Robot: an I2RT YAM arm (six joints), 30 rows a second.
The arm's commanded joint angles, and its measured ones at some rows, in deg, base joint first. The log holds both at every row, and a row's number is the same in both.
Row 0, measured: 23.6 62.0 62.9 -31.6 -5.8 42.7
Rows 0 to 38, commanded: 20.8 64.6 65.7 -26.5 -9.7 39.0; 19.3 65.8 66.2 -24.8 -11.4 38.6; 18.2 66.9 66.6 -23.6 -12.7 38.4; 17.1 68.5 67.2 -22.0 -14.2 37.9; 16.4 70.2 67.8 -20.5 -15.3 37.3; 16.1 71.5 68.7 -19.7 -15.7 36.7; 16.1 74.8 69.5 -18.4 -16.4 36.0; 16.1 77.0 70.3 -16.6 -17.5 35.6; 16.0 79.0 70.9 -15.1 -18.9 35.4; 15.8 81.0 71.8 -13.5 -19.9 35.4; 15.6 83.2 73.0 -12.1 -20.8 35.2; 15.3 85.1 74.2 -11.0 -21.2 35.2; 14.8 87.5 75.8 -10.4 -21.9 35.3; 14.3 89.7 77.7 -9.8 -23.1 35.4; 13.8 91.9 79.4 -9.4 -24.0 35.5; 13.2 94.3 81.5 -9.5 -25.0 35.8; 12.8 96.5 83.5 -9.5 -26.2 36.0; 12.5 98.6 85.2 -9.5 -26.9 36.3; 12.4 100.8 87.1 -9.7 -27.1 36.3; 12.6 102.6 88.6 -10.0 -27.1 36.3; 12.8 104.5 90.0 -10.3 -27.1 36.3; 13.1 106.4 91.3 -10.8 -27.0 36.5; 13.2 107.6 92.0 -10.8 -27.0 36.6; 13.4 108.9 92.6 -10.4 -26.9 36.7; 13.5 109.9 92.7 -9.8 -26.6 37.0; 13.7 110.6 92.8 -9.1 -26.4 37.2; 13.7 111.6 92.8 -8.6 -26.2 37.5; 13.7 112.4 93.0 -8.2 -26.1 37.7; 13.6 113.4 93.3 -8.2 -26.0 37.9; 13.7 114.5 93.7 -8.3 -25.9 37.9; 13.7 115.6 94.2 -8.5 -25.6 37.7; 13.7 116.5 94.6 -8.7 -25.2 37.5; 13.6 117.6 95.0 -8.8 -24.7 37.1; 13.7 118.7 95.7 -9.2 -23.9 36.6; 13.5 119.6 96.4 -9.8 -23.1 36.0; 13.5 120.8 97.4 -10.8 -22.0 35.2; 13.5 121.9 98.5 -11.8 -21.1 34.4; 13.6 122.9 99.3 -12.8 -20.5 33.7; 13.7 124.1 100.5 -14.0 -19.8 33.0
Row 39, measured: 13.6 122.4 98.4 -12.1 -23.7 35.9
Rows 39 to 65, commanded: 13.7 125.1 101.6 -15.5 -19.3 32.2; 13.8 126.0 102.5 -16.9 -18.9 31.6; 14.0 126.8 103.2 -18.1 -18.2 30.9; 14.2 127.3 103.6 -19.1 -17.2 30.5; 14.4 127.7 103.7 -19.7 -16.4 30.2; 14.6 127.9 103.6 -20.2 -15.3 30.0; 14.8 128.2 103.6 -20.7 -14.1 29.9; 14.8 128.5 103.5 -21.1 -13.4 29.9; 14.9 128.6 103.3 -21.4 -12.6 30.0; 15.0 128.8 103.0 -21.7 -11.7 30.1; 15.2 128.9 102.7 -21.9 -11.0 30.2; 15.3 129.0 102.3 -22.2 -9.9 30.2; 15.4 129.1 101.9 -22.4 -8.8 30.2; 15.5 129.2 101.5 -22.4 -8.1 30.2; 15.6 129.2 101.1 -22.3 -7.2 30.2; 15.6 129.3 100.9 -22.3 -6.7 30.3; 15.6 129.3 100.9 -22.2 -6.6 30.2; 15.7 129.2 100.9 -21.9 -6.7 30.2; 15.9 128.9 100.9 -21.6 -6.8 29.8; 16.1 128.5 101.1 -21.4 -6.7 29.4; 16.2 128.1 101.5 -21.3 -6.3 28.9; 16.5 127.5 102.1 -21.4 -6.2 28.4; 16.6 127.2 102.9 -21.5 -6.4 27.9; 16.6 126.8 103.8 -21.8 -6.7 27.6; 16.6 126.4 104.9 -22.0 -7.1 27.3; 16.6 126.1 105.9 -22.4 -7.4 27.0; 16.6 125.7 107.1 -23.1 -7.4 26.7
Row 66, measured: 16.6 127.3 104.9 -21.7 -10.3 28.7
